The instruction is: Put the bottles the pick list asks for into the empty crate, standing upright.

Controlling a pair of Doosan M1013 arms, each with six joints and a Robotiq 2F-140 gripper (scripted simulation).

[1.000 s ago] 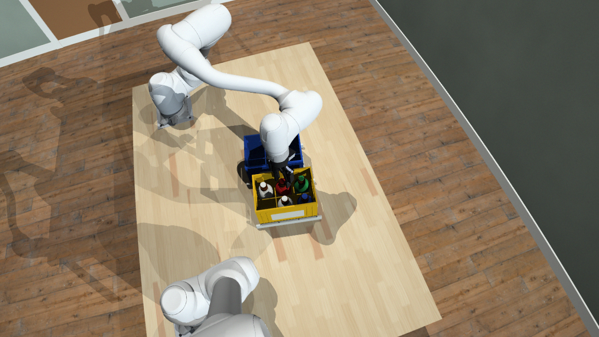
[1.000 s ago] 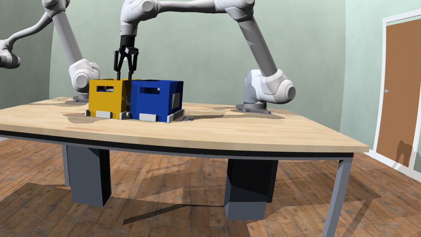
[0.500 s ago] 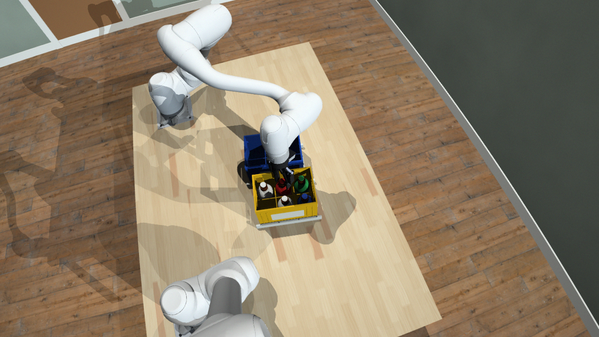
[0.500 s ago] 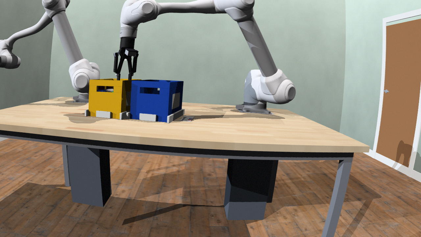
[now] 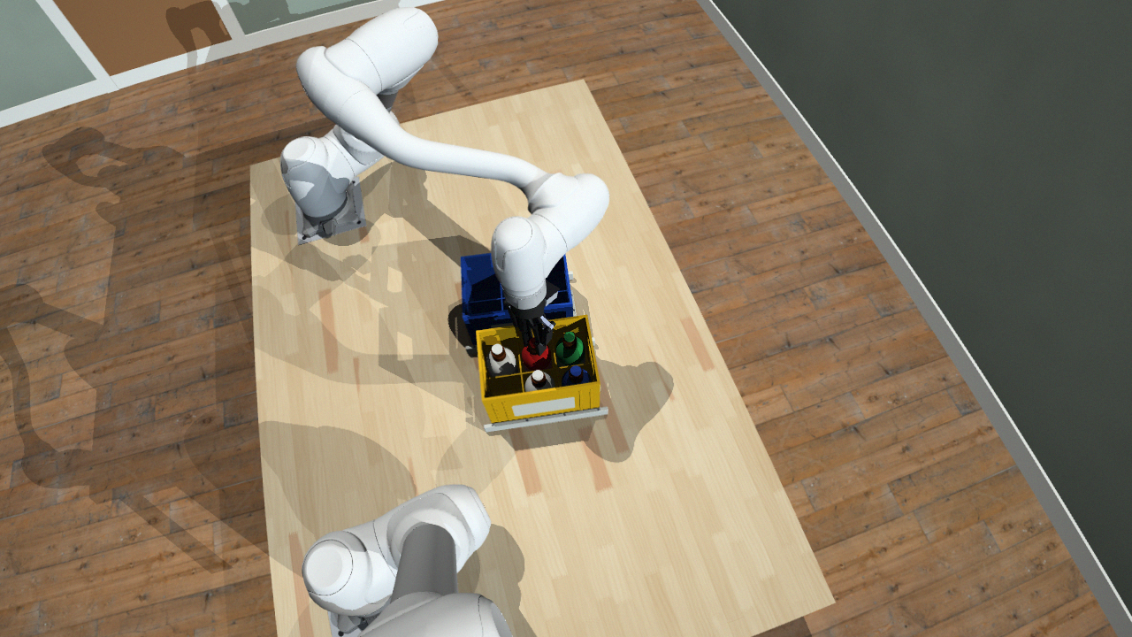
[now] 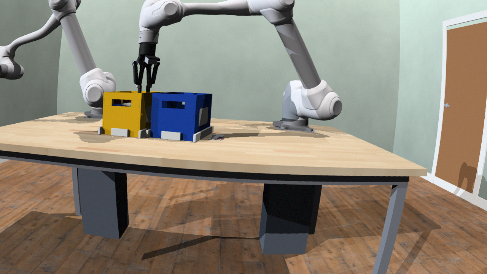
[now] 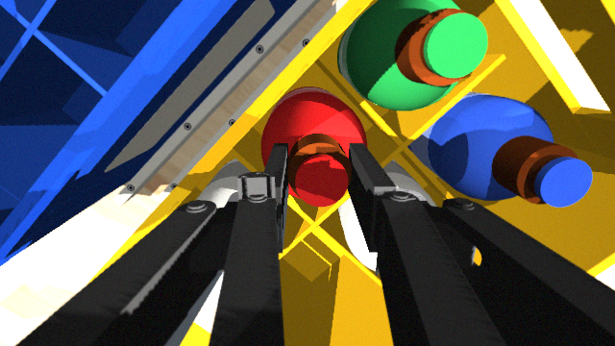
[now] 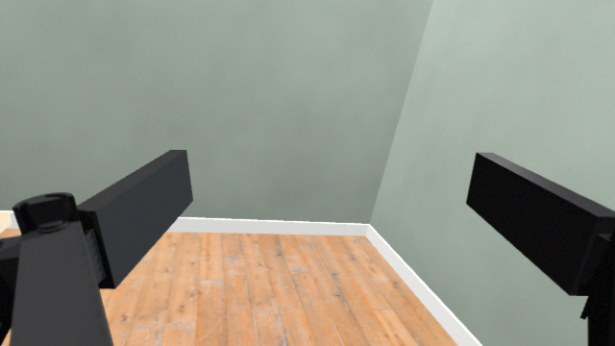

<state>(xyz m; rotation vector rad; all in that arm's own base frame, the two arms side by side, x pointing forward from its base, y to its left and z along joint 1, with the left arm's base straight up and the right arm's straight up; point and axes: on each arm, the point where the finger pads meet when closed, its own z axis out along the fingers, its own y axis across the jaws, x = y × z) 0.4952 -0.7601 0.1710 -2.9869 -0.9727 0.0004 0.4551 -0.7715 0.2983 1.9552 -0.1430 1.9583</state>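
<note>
Right now the red bottle is 80 mm below my left hand. From my left hand the other things lie so: green bottle (80 mm ahead, 10 mm to the right, 80 mm below); then blue bottle (70 mm ahead, 100 mm to the right, 80 mm below); then yellow crate (10 mm behind, 40 mm to the right, 90 mm below).
</note>
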